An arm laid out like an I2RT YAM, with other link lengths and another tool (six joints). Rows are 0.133 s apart.
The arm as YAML. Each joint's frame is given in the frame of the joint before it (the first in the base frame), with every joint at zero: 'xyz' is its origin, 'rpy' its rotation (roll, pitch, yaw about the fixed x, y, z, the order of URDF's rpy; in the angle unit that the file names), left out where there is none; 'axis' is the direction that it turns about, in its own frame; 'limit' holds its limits. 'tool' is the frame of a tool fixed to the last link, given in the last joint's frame.
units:
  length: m
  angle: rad
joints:
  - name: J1
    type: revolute
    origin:
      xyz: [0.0, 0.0, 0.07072]
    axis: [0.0, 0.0, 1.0]
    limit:
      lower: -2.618
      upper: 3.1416
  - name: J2
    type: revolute
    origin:
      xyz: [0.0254, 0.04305, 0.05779]
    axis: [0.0, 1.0, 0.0]
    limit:
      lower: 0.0
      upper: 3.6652
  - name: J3
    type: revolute
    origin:
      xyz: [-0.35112, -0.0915, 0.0]
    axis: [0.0, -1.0, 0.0]
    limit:
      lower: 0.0
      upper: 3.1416
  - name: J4
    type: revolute
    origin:
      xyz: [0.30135, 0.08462, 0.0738]
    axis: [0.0, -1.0, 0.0]
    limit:
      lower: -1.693
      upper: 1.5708
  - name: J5
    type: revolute
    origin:
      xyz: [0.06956, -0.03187, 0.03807]
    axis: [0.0, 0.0, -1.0]
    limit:
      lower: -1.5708
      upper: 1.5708
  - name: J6
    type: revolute
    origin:
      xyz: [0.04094, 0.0, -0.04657]
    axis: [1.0, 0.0, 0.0]
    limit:
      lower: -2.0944
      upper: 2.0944
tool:
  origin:
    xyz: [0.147, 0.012, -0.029]
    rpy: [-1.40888, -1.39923, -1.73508]
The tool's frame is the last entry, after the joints.
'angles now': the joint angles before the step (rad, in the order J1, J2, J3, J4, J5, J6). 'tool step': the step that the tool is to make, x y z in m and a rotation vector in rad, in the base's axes. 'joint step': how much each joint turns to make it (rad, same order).
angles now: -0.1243 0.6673 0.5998 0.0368 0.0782 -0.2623
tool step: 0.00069 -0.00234 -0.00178 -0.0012 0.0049 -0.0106
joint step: -0.0015 0.0046 -0.0015 0.0015 0.0091 -0.0015
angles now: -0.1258 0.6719 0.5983 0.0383 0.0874 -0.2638
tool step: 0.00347 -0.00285 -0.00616 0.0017 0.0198 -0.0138
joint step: 0.0016 0.0183 -0.0016 0.0001 0.0154 -0.0001
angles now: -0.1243 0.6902 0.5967 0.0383 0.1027 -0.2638
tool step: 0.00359 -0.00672 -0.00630 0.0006 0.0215 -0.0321
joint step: -0.0015 0.0230 0.0000 0.0017 0.0307 -0.0001
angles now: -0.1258 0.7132 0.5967 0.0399 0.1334 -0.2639
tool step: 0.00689 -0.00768 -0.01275 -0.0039 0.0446 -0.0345
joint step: 0.0000 0.0429 0.0000 0.0001 0.0353 -0.0061
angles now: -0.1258 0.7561 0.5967 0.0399 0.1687 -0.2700
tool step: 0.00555 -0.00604 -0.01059 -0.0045 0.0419 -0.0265
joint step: 0.0000 0.0384 0.0046 -0.0061 0.0276 -0.0060
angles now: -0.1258 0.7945 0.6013 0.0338 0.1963 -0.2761
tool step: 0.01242 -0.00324 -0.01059 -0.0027 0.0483 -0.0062
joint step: 0.0000 0.0643 0.0169 0.0014 0.0077 -0.0076
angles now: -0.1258 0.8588 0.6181 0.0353 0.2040 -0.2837
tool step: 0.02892 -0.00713 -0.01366 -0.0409 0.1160 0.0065
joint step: -0.0015 0.1457 0.0780 -0.0306 0.0061 -0.0566
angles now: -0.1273 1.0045 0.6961 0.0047 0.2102 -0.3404
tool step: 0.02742 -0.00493 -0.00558 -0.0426 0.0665 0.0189
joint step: 0.0000 0.1151 0.0693 -0.0032 -0.0015 -0.0553
